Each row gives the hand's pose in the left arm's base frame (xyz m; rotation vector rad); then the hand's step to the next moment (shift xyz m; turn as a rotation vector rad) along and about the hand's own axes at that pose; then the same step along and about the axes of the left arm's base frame.
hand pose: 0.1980 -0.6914 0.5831 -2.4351 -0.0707 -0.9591
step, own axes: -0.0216 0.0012 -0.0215 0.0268 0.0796 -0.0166
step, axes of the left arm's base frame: -0.0293 -0.0085 -0.0013 0.0280 -0.0805 -0.0079
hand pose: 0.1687 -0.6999 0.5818 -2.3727 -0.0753 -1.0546
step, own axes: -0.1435 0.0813 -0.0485 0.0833 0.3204 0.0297
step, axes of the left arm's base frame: -0.1110 -0.0703 -0.1109 0.1607 -0.2724 -0.1022
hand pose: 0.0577 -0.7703 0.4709 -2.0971 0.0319 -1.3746
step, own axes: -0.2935 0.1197 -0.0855 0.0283 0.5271 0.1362
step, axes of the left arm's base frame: -0.1690 -0.0368 -0.2790 0.2877 -0.3685 -0.2804
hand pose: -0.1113 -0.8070 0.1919 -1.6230 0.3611 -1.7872
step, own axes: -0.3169 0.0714 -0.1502 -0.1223 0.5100 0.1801
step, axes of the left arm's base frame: -0.1270 0.1171 -0.3135 0.3222 -0.2485 -0.3768
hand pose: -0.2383 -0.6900 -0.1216 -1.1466 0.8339 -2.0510
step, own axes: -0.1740 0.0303 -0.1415 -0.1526 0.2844 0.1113
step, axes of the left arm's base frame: -0.0455 0.1471 -0.1658 0.2244 -0.0757 -0.2459
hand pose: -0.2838 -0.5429 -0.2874 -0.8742 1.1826 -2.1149
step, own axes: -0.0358 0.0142 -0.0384 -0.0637 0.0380 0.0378
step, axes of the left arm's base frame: -0.0044 0.0393 -0.0374 0.0748 0.0096 -0.0353
